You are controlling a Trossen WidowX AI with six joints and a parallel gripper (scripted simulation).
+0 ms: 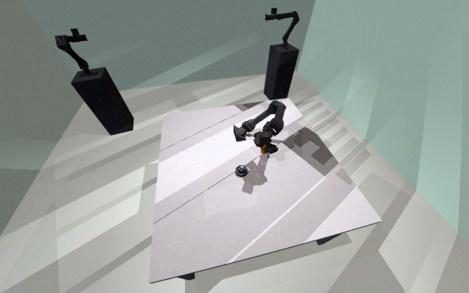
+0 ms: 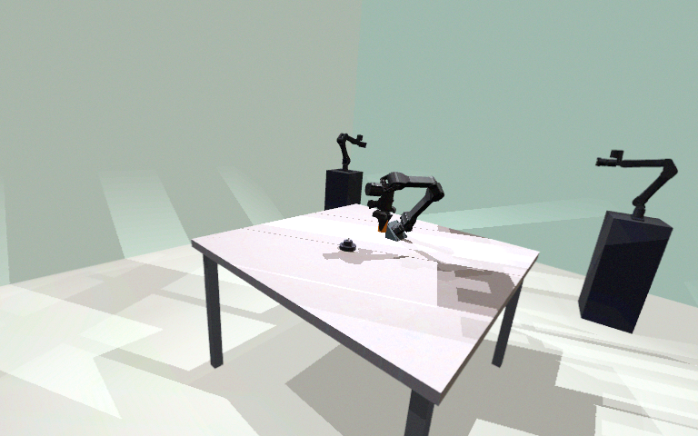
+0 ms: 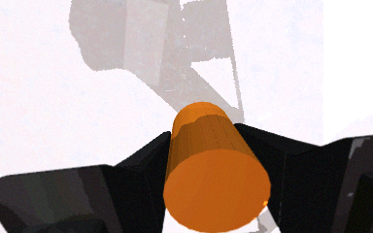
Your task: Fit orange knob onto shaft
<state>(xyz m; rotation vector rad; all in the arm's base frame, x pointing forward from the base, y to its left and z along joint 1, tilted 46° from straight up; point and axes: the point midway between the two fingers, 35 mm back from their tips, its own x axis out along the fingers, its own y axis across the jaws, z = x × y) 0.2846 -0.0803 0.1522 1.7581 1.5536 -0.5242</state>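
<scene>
My gripper tip is now 2 cm short of the dark round pedestal, 16 cm to the left of it and 10 cm above it. Also, from my gripper tip: orange knob (3 cm above).
</scene>
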